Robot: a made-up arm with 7 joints. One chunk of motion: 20 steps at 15 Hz.
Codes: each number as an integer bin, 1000 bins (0 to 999) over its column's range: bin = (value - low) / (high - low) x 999, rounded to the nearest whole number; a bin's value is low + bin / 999 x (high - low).
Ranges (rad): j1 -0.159..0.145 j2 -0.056..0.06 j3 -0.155..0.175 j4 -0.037..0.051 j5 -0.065..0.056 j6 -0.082..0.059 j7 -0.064..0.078
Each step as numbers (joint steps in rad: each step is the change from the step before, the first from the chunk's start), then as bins.
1 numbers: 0.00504 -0.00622 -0.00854 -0.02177 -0.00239 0.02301 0.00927
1 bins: 539 429 443 173 517 744 515
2 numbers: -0.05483 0.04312 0.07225 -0.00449 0.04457 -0.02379 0.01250
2 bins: 342 854 688 369 905 412 538
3 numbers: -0.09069 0.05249 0.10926 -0.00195 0.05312 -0.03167 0.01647
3 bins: 224 934 800 398 975 357 566
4 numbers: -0.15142 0.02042 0.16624 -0.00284 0.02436 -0.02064 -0.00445
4 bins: 25 658 972 388 738 435 419
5 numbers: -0.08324 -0.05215 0.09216 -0.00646 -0.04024 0.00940 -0.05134
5 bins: 249 33 748 347 204 648 89
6 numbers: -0.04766 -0.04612 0.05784 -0.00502 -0.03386 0.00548 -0.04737
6 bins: 366 85 644 363 257 620 117
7 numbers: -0.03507 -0.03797 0.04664 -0.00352 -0.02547 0.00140 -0.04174
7 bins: 407 155 610 380 326 591 157
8 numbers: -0.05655 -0.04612 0.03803 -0.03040 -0.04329 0.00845 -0.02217
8 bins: 337 85 584 75 179 641 294
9 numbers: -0.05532 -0.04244 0.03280 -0.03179 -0.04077 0.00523 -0.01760
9 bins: 341 117 569 59 200 618 326
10 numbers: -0.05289 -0.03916 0.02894 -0.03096 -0.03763 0.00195 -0.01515
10 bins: 349 145 557 69 226 595 344
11 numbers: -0.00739 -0.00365 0.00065 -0.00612 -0.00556 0.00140 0.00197
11 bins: 498 451 471 351 491 591 464
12 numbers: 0.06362 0.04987 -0.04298 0.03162 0.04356 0.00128 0.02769
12 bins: 732 912 339 779 896 590 645
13 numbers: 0.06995 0.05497 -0.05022 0.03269 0.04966 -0.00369 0.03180
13 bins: 752 956 317 791 947 555 674
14 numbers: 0.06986 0.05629 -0.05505 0.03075 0.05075 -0.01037 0.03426
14 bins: 752 967 303 769 956 508 691
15 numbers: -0.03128 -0.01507 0.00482 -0.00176 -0.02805 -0.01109 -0.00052
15 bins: 420 352 484 400 305 502 447
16 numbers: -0.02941 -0.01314 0.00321 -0.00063 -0.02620 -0.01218 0.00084
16 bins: 426 369 479 413 320 495 456
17 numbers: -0.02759 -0.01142 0.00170 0.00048 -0.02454 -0.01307 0.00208
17 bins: 432 384 474 425 334 488 465
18 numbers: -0.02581 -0.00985 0.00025 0.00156 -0.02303 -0.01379 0.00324
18 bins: 438 397 470 438 347 483 473
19 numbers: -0.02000 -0.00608 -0.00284 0.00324 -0.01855 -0.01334 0.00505
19 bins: 457 430 461 457 384 486 486
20 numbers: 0.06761 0.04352 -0.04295 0.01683 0.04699 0.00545 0.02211
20 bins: 745 857 339 611 925 620 606
